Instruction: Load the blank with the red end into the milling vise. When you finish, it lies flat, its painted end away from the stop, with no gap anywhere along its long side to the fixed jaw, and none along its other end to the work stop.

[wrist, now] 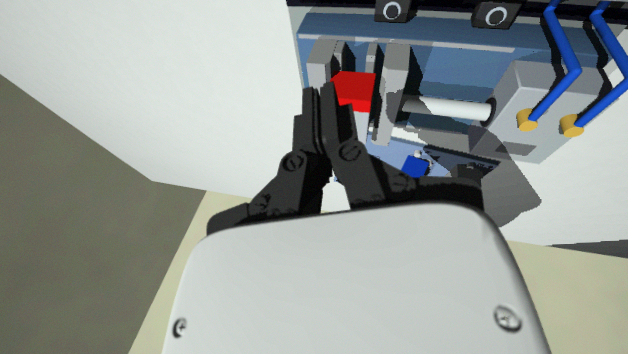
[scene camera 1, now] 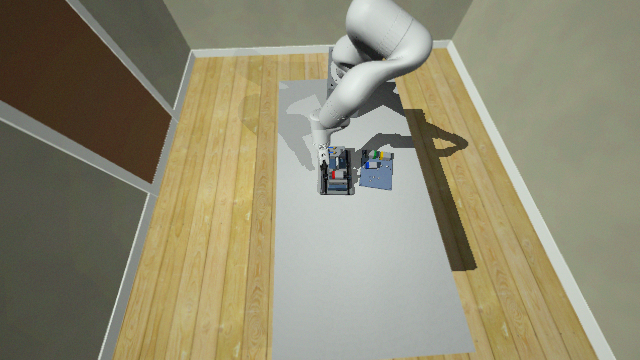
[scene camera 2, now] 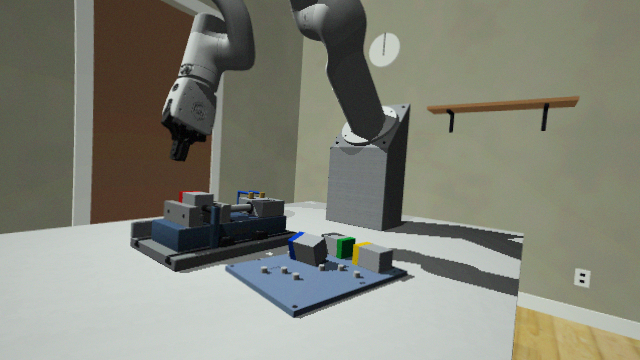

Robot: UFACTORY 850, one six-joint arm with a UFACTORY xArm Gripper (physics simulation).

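The blank with the red end [scene camera 1: 340,174] [scene camera 2: 198,199] [wrist: 354,91] lies between the jaws of the milling vise [scene camera 2: 175,234] [wrist: 450,42], looking flat. Its red end faces away from the work stop, a blue post [scene camera 2: 215,226] on the vise's near side. Its grey body stands above the fixed jaw [scene camera 2: 181,214] [wrist: 320,70]. In the wrist view a gap shows between it and the moving jaw [wrist: 393,85]. Fine gaps at the fixed jaw and stop cannot be told. My gripper [scene camera 2: 178,159] [wrist: 324,105] is shut and empty, above the vise.
A blue plate with pegs [scene camera 1: 376,182] [scene camera 2: 295,300] lies beside the vise. It bears blanks with a blue end [scene camera 2: 309,249], a green end [scene camera 2: 340,246] and a yellow end [scene camera 2: 374,257]. Blue bent pipes [wrist: 567,75] rise from the vise's cylinder block [scene camera 2: 269,206] [wrist: 540,100].
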